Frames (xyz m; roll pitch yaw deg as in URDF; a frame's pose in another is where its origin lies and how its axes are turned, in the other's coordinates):
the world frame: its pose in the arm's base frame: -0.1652 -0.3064 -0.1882 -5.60 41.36 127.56
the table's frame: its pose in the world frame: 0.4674 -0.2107 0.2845 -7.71 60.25 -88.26
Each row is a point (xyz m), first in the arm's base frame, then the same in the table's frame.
Working: the arm's base frame: its pose in the table's frame: 0.1271 -0.4921 -0.0078 69.89 -19.46 -34.17

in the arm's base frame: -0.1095 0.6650 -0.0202
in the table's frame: 0.0105 -0.1138 0.5380
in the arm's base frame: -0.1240 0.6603 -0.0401
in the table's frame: 0.0119 -0.0941 0.5225
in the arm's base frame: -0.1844 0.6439 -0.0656
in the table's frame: -0.0183 -0.0515 0.4796
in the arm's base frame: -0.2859 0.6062 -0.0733
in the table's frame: -0.0902 -0.0096 0.4100
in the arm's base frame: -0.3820 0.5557 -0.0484
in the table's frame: -0.1773 0.0004 0.3413
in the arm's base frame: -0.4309 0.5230 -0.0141
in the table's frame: -0.2347 -0.0132 0.3072
